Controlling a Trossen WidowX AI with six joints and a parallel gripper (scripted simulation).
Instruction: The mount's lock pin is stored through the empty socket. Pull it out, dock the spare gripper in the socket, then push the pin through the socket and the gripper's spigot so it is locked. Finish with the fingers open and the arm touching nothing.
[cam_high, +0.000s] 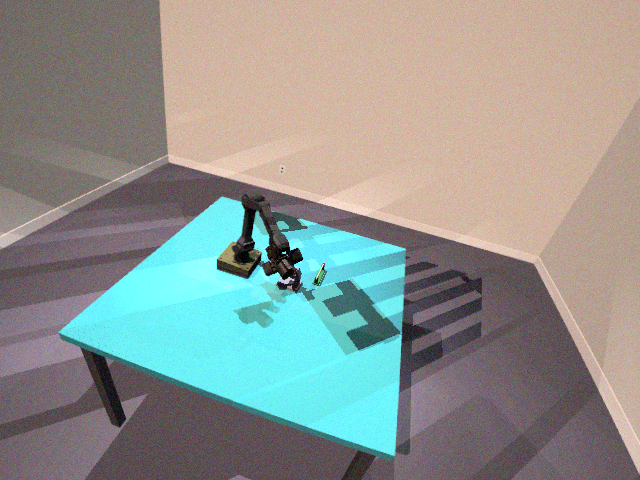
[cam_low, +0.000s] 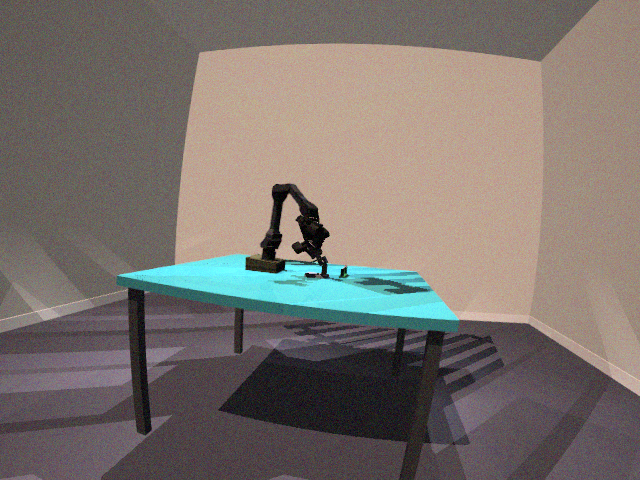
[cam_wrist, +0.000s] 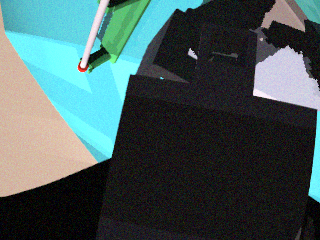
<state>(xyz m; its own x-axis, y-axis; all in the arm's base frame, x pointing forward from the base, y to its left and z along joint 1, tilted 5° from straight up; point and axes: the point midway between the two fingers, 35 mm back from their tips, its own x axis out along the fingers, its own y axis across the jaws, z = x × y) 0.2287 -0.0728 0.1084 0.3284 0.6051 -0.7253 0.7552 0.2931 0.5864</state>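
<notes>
Now: gripper tip 16 cm short of the green pad, 12 cm to the right of it and 10 cm above it. Also, from my gripper tip: spare gripper: 1 cm to the right, 1 cm above; then mount: 3 cm ahead, 2 cm to the left, 7 cm below.
</notes>
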